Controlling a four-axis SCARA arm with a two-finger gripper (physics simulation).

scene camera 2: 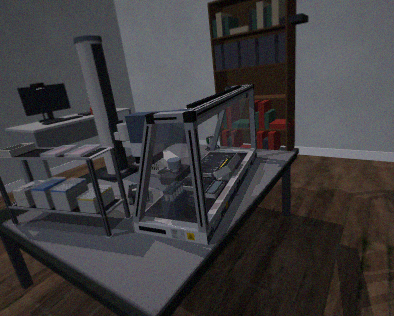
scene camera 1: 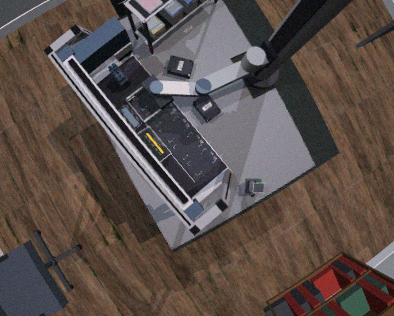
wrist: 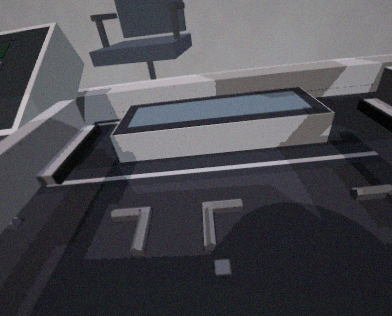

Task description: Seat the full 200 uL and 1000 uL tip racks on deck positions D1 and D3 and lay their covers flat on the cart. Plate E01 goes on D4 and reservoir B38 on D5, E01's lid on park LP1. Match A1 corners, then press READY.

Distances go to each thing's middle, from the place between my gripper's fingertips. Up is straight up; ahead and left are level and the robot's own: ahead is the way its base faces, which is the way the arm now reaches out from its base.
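Shallow trough (wrist: 290,116): 30 mm below my hand, 10 mm to the left, 50 mm ahead.
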